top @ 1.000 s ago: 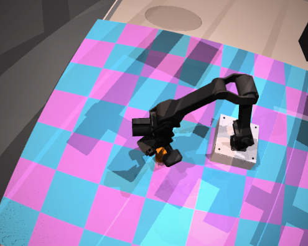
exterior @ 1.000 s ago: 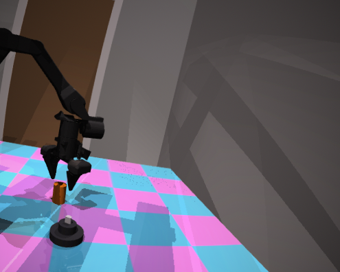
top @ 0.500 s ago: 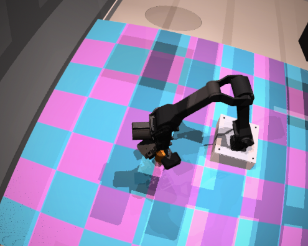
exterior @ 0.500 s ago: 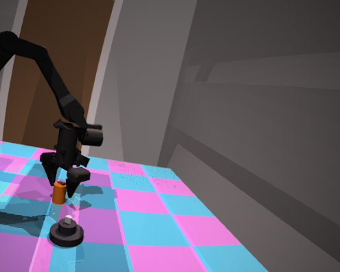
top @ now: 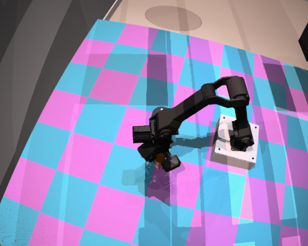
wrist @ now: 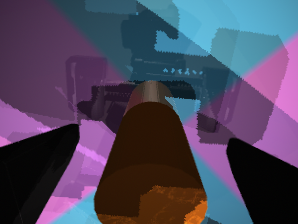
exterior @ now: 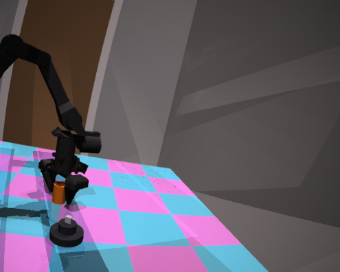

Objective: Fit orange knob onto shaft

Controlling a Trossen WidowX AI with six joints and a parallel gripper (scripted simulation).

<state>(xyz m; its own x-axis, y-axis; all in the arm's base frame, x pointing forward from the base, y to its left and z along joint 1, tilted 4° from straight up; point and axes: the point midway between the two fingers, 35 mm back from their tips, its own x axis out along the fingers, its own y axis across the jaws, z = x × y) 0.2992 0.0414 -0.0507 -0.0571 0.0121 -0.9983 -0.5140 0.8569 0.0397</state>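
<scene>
The orange knob lies 30 mm above my gripper tip. The rest, counted from my gripper tip: round pedestal: 190 mm to the right, 20 mm above.
</scene>
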